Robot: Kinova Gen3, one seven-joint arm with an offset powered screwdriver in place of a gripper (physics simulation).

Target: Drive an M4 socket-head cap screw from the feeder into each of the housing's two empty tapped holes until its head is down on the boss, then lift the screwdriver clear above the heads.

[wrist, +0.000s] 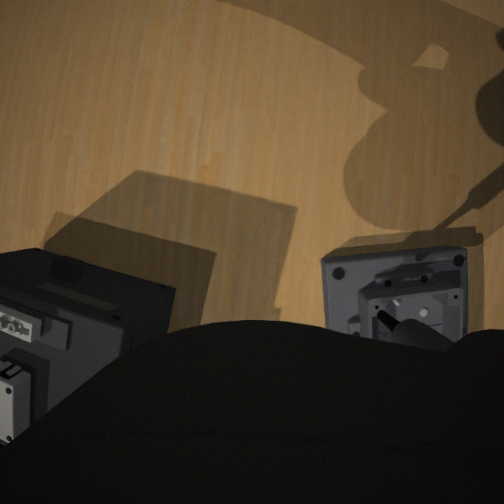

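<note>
The grey housing (395, 295) sits on the wooden table at the right of the wrist view, its lower edge hidden. Two dark round holes show at its far corners, one on the left (338, 273) and one on the right (458, 260). A small pale round spot (423, 312) shows on its raised middle block. A short dark rod (385, 318), apparently the screwdriver tip, lies over that block; I cannot tell whether it touches or carries a screw. The black feeder box (65, 325) stands at the left. The tool's black body (260, 415) fills the bottom.
The arm and screwdriver cast a large shadow (425, 150) on the table at the upper right, reaching the housing's far edge. The feeder casts a shadow (190, 240) behind it. Wooden table lies between feeder and housing.
</note>
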